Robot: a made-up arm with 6 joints. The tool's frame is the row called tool. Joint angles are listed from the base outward. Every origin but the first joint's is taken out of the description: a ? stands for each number. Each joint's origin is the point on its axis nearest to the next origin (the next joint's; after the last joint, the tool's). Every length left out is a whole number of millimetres.
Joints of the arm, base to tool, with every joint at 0 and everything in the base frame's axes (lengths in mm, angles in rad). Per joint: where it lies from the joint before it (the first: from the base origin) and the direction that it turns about. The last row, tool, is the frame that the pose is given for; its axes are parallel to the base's.
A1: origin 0 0 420 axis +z
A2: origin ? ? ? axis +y
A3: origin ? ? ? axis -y
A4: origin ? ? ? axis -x
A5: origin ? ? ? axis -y
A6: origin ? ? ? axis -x
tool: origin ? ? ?
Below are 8 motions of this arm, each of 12 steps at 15 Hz.
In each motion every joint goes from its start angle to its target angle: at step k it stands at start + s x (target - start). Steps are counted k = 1, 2, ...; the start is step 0. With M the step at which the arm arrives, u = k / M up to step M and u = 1 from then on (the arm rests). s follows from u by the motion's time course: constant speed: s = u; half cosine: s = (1 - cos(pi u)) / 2; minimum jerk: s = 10 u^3 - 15 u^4 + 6 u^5.
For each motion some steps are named. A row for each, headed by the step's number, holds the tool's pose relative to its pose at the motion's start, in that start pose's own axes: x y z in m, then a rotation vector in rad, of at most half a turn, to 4 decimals.
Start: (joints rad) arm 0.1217 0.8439 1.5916 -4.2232 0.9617 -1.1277
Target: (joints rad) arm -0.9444 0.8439 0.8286 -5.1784 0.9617 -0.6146
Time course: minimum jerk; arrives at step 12
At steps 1, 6, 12:
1: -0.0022 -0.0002 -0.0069 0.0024 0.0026 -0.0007
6: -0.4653 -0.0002 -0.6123 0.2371 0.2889 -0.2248
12: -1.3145 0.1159 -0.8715 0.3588 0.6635 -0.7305

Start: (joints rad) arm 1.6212 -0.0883 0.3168 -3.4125 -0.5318 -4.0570
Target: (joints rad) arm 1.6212 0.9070 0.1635 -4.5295 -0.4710 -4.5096
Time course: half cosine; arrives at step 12
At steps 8, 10, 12:
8: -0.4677 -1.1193 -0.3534 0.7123 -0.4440 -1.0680
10: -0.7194 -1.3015 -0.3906 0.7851 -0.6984 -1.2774
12: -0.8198 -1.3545 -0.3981 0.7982 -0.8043 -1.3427

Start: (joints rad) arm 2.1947 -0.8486 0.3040 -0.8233 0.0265 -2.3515
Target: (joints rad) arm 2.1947 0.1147 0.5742 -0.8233 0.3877 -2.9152
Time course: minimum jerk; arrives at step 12
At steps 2, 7, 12:
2: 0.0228 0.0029 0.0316 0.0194 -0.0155 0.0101
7: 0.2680 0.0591 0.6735 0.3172 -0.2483 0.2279
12: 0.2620 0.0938 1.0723 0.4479 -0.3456 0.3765

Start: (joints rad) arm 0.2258 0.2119 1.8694 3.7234 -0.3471 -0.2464
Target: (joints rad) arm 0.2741 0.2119 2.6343 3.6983 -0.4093 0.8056
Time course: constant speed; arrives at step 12
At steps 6, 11, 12:
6: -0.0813 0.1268 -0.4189 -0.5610 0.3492 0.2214
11: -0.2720 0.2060 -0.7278 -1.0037 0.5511 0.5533
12: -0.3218 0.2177 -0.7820 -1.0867 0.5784 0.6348

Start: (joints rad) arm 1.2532 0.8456 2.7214 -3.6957 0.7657 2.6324
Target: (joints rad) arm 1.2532 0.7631 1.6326 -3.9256 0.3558 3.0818
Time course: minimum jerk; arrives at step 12
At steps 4, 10, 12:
4: 0.1375 -0.1480 -0.0406 0.0181 0.0570 -0.0895
10: 0.3451 -0.7707 -0.3708 0.0626 0.2522 -0.4777
12: 0.3420 -0.7998 -0.3917 0.0629 0.2622 -0.4987

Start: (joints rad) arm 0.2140 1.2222 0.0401 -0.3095 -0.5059 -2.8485
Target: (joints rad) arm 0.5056 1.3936 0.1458 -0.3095 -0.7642 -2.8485
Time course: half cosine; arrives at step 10
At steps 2, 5, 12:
2: 0.0167 -0.0331 0.0086 -0.0264 -0.0341 -0.0042
5: 0.0855 -0.1670 0.0575 -0.1364 -0.1802 -0.0133
12: 0.1649 -0.3153 0.1429 -0.2670 -0.3638 -0.0046

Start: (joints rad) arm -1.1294 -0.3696 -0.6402 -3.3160 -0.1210 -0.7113
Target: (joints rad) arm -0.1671 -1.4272 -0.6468 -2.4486 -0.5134 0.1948
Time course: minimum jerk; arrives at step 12
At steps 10, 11, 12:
10: -1.1424 -0.4678 -0.1367 -0.8963 1.2728 -1.2737
11: -1.1716 -0.4477 -0.1535 -0.8876 1.3398 -1.2772
12: -1.1763 -0.4442 -0.1563 -0.8860 1.3510 -1.2774

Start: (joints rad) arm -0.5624 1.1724 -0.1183 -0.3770 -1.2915 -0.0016
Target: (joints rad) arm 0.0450 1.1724 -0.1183 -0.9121 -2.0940 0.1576
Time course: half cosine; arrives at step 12
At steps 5, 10, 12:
5: 0.1000 0.2221 -0.1197 -0.1158 0.3261 -0.0017
10: 0.2754 0.4821 -0.3361 -0.2636 0.8425 0.0012
12: 0.2976 0.5061 -0.3629 -0.2778 0.9056 0.0025

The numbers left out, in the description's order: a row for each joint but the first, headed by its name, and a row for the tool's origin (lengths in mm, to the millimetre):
A2: 166 0 0
A3: 0 0 538
A4: 874 0 250
A5: 0 0 0
A6: 246 0 0
tool: 0 0 0

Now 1 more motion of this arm.
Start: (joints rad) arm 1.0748 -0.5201 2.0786 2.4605 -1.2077 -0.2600
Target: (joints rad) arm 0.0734 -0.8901 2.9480 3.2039 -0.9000 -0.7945
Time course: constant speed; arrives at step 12
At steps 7, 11, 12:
7: -0.1919 -1.0430 -0.3088 0.8298 -0.1497 -0.8540
11: -0.3896 -1.3078 -0.7806 1.2807 -0.1370 -1.2074
12: -0.4217 -1.3242 -0.9096 1.3894 -0.1172 -1.2743

